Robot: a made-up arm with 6 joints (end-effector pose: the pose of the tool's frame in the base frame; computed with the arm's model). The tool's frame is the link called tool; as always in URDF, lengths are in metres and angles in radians.
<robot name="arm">
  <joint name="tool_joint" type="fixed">
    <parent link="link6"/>
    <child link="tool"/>
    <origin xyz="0 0 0" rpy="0 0 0"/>
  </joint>
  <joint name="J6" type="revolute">
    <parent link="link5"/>
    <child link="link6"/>
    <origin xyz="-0.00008 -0.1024 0" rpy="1.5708 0 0"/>
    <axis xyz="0 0 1"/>
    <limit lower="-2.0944" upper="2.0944"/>
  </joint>
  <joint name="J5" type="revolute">
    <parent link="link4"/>
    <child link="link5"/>
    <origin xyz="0 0 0" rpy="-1.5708 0 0"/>
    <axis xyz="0 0 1"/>
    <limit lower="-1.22" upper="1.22"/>
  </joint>
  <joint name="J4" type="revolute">
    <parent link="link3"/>
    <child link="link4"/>
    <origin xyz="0.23 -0.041 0" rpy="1.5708 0 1.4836"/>
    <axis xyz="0 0 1"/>
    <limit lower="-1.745" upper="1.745"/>
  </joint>
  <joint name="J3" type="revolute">
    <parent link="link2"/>
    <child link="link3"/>
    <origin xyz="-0.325 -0.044 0" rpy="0 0 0"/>
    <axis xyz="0 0 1"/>
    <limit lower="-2.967" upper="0"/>
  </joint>
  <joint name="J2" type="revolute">
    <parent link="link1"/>
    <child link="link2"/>
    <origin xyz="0 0 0" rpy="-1.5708 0 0"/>
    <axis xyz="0 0 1"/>
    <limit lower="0" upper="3.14"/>
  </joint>
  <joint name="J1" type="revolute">
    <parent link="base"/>
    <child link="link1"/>
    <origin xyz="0 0 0.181" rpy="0 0 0"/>
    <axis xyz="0 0 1"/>
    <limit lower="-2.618" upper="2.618"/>
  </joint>
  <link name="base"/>
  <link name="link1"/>
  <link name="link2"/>
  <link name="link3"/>
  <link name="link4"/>
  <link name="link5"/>
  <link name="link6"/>
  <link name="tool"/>
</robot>
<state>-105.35 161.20 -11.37 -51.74 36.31 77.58</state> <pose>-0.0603 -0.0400 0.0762 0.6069 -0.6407 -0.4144 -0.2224</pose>
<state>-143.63 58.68 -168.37 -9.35 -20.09 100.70</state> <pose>0.2604 0.1847 0.7571 0.8278 -0.3231 0.1993 -0.4130</pose>
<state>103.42 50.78 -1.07 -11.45 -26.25 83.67</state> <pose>-0.0332 0.1002 0.2787 0.0195 0.2354 -0.7785 -0.5815</pose>
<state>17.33 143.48 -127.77 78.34 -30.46 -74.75</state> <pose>0.5961 0.1327 0.3102 0.6815 0.0781 0.7237 -0.0756</pose>
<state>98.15 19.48 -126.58 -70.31 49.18 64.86</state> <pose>0.1288 -0.3852 0.6105 0.5802 0.2666 0.2795 0.7170</pose>
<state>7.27 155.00 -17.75 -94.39 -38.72 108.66</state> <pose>0.1057 0.0779 0.0364 0.4149 -0.1721 -0.8620 -0.2349</pose>
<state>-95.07 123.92 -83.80 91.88 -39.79 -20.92</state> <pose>-0.1080 -0.4756 0.2623 0.3510 0.8525 -0.0534 -0.3836</pose>
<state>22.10 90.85 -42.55 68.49 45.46 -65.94</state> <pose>0.2213 0.1631 0.2921 0.1596 -0.2937 0.8657 0.3727</pose>
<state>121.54 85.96 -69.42 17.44 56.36 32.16</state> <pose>-0.1748 0.2360 0.3911 0.0932 0.6409 -0.7306 -0.2163</pose>
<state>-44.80 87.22 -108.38 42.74 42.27 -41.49</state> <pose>0.2587 -0.1911 0.6171 0.6532 0.0897 0.7420 -0.1216</pose>
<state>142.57 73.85 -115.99 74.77 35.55 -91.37</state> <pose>-0.1644 0.0535 0.7406 0.2934 -0.4652 -0.1933 0.8125</pose>
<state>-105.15 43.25 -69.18 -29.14 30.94 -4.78</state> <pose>-0.0460 -0.0718 0.5789 0.1930 0.4866 0.4852 -0.7004</pose>
